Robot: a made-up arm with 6 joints.
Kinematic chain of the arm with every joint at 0, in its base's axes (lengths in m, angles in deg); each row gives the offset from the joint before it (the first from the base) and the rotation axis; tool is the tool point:
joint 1: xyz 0 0 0.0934 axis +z
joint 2: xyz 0 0.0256 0 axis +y
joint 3: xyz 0 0 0.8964 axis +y
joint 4: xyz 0 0 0.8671 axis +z
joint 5: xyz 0 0 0 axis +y
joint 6: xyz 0 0 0.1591 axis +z
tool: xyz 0 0 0
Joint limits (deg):
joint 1: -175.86..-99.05
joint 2: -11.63..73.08
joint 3: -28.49..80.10
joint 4: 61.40..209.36
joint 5: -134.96..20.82
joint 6: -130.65..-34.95
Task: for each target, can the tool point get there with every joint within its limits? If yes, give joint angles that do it. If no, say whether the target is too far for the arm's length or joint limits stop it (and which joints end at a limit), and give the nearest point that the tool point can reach.
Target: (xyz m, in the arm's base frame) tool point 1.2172 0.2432 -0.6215
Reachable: no: joint limits stop it (at a limit: joint 1, joint 2, joint 3, joint 4) | nearest point -0.0754 -1.1117 -0.4391 | short by 1.881 m
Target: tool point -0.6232 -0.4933 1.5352
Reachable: yes | joints -142.69 -3.31 55.94 172.10 -30.15 -52.92
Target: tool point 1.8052 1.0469 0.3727
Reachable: no: too far | nearest point 0.6884 0.3993 1.5741 | short by 1.763 m
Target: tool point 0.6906 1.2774 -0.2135
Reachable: no: joint limits stop it (at a limit: joint 2, joint 3, joint 4) | nearest point 0.3393 0.6276 1.5144 | short by 1.879 m
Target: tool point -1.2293 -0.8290 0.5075
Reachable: yes | joints -144.36 35.80 70.43 115.66 -28.38 -70.62
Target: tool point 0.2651 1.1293 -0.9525
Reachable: no: joint limits stop it (at a limit: joint 1, joint 2, joint 3) | nearest point -1.1253 -0.0180 -0.4614 | short by 1.868 m
